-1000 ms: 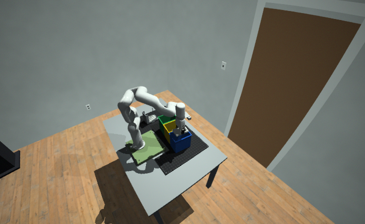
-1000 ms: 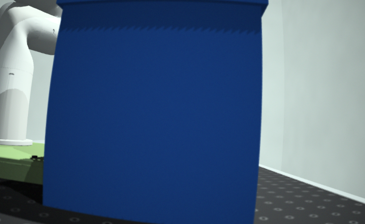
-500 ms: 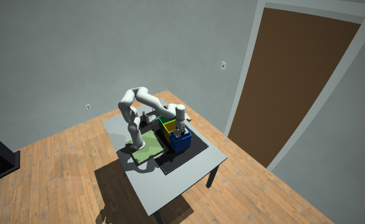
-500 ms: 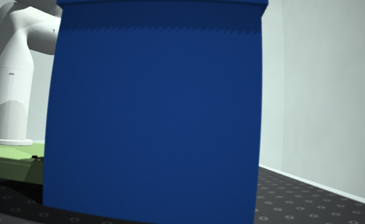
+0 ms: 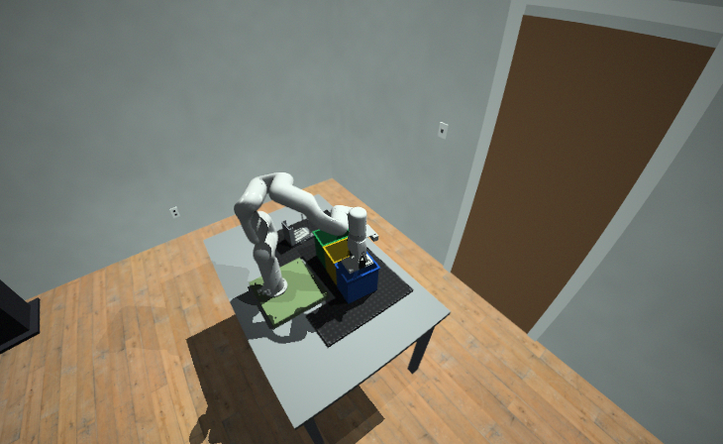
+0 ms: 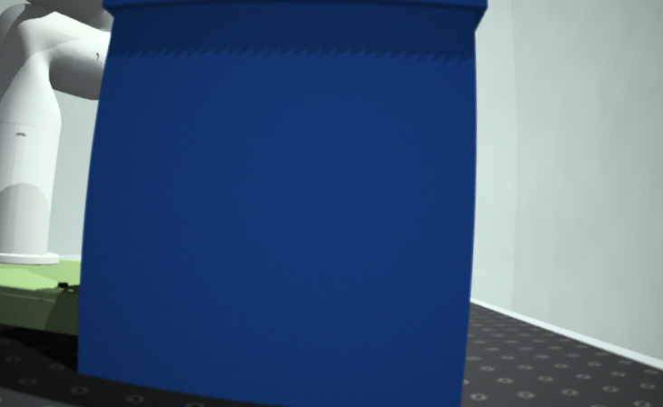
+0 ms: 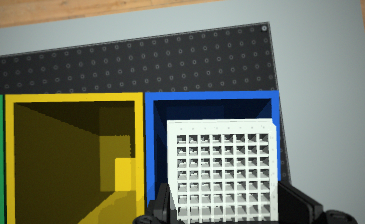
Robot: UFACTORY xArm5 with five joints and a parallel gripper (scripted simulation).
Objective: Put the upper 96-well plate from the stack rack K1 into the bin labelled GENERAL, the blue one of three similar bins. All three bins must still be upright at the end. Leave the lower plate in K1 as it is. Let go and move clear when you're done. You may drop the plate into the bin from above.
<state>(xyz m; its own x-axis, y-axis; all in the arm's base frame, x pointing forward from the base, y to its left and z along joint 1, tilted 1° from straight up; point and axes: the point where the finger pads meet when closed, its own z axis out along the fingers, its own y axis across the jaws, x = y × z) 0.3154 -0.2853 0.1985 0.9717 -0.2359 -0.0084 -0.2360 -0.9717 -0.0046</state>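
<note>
The white 96-well plate is 1 cm below my hand. The rest, counted from my hand: blue bin: 13 cm below; then yellow bin: 13 cm to the left, 13 cm below, 3 cm ahead; then green bin: 26 cm to the left, 13 cm below, 6 cm ahead.
</note>
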